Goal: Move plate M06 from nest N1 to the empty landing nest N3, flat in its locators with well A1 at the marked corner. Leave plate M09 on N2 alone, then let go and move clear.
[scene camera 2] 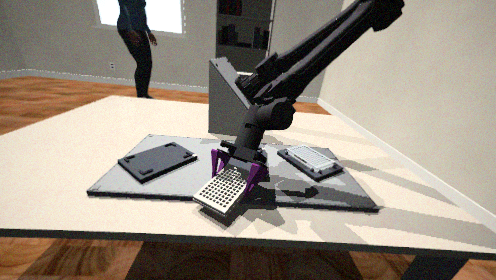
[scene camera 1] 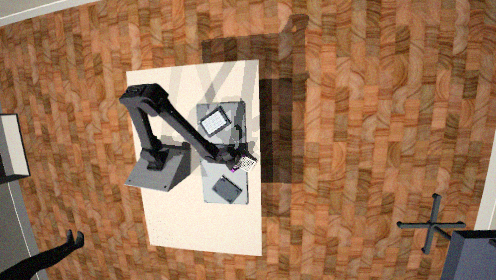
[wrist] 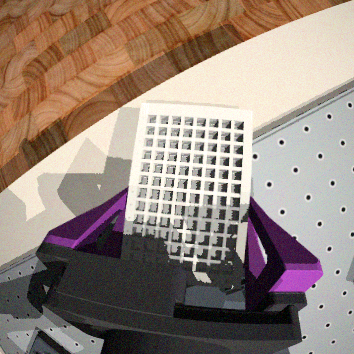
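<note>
My gripper (scene camera 1: 240,163) (scene camera 2: 232,183) (wrist: 188,196) is shut on a white gridded well plate, taken to be M06 (scene camera 1: 247,163) (scene camera 2: 222,195) (wrist: 190,150), with a purple finger on each long side. The plate is in the air over the front edge of the grey board, tilted down toward its free end in scene camera 2. Another white plate, taken to be M09 (scene camera 1: 215,121) (scene camera 2: 310,157), sits in a dark nest at the board's right in scene camera 2. A dark nest (scene camera 1: 227,188) (scene camera 2: 159,161) at the left is empty. The middle nest is hidden behind the arm. Labels and well A1 cannot be read.
The perforated grey board (scene camera 1: 212,167) (scene camera 2: 165,187) (wrist: 300,200) lies on the cream table (scene camera 1: 200,225) (scene camera 2: 125,215). The robot's base (scene camera 1: 165,175) stands behind the board. The table's front edge is close to the held plate. A person (scene camera 2: 142,50) stands beyond the table.
</note>
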